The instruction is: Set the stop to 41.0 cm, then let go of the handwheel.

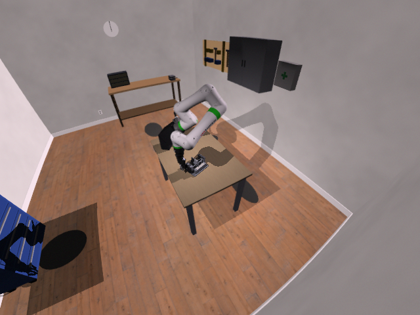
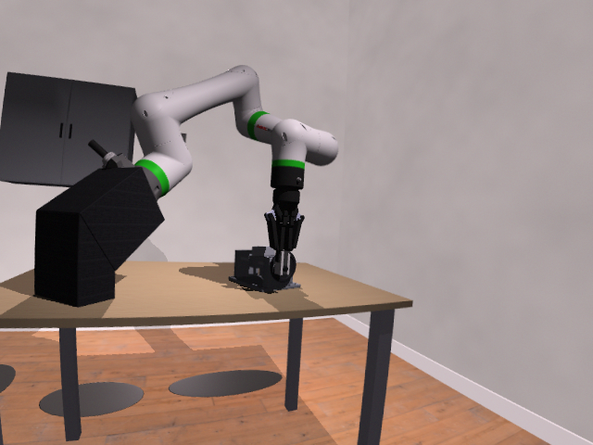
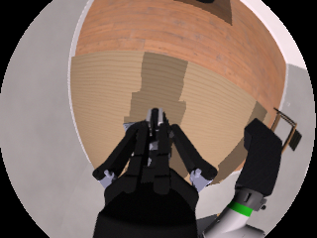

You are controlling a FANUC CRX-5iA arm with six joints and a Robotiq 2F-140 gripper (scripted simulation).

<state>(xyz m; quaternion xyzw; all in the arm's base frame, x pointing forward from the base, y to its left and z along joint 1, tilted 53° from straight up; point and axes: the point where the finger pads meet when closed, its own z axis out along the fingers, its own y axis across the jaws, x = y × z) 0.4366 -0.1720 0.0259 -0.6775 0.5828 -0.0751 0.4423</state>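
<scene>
My gripper is now 20 mm to the right of the black handwheel and 20 mm above it. From my hand the other things lie so: grey stop 10 mm behind, 150 mm to the left.
</scene>
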